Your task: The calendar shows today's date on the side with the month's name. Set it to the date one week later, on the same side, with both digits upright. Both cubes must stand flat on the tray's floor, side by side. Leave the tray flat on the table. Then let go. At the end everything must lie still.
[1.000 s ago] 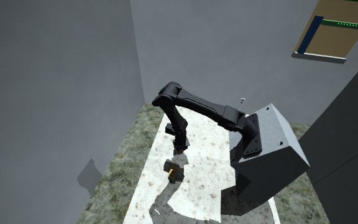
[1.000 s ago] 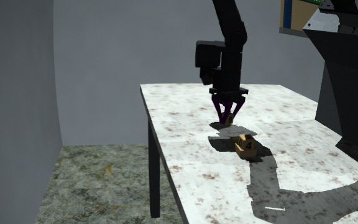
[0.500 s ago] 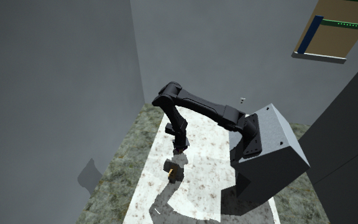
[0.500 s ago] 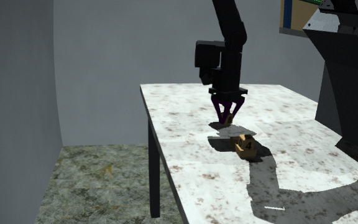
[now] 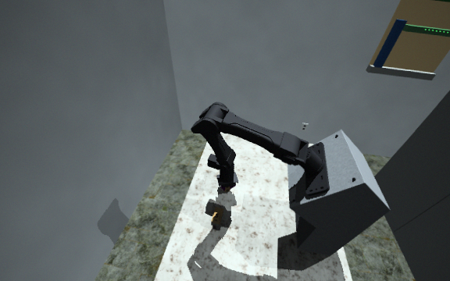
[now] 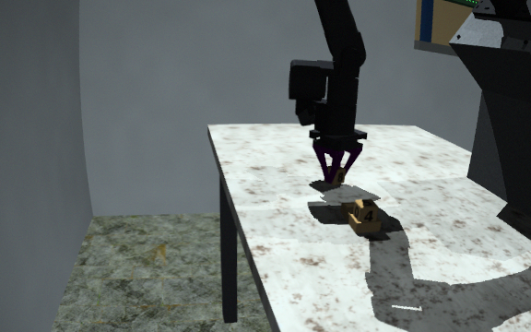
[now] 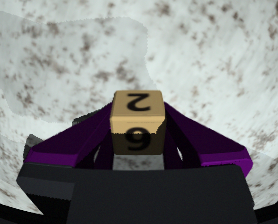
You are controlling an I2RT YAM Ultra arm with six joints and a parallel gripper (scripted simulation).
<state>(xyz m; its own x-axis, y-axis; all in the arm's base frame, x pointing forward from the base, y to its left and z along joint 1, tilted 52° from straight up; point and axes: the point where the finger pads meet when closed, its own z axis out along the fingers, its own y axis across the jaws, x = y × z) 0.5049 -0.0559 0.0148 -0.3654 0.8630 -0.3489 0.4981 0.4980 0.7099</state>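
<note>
My hand is right at the wooden digit cube.
</note>
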